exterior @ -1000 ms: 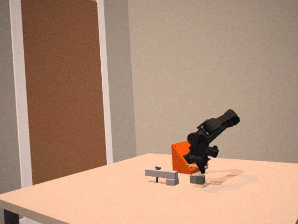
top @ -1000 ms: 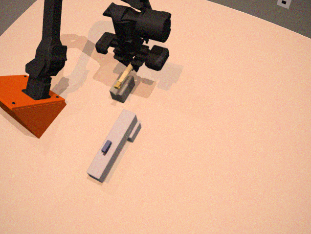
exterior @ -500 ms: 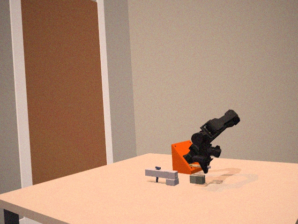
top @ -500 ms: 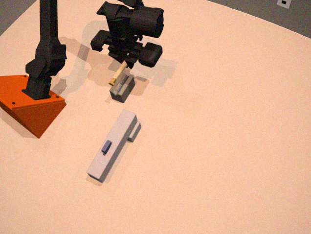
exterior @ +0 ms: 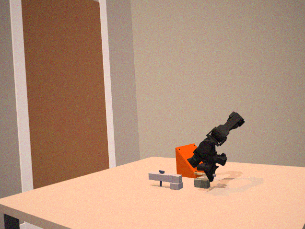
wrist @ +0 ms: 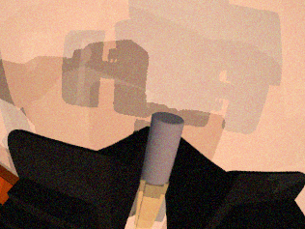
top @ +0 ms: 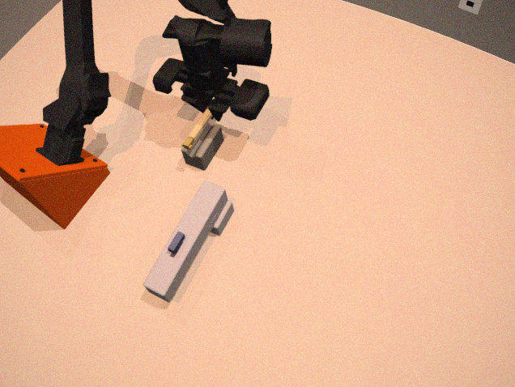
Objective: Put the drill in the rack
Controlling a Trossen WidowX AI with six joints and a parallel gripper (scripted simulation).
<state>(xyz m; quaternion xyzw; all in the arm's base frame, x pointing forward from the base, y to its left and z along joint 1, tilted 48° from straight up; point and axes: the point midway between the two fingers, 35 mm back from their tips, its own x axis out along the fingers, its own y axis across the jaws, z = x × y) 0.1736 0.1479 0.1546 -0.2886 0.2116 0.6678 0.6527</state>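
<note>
Right now the drill is 40 mm to the right of my gripper tip and 30 mm above it. Round my gripper tip: small blue key: 230 mm to the right, 100 mm ahead, 20 mm above; then long grey housing: 210 mm to the right, 100 mm ahead, 10 mm above; then grey rack: 50 mm to the right, 10 mm below, 10 mm ahead.
</note>
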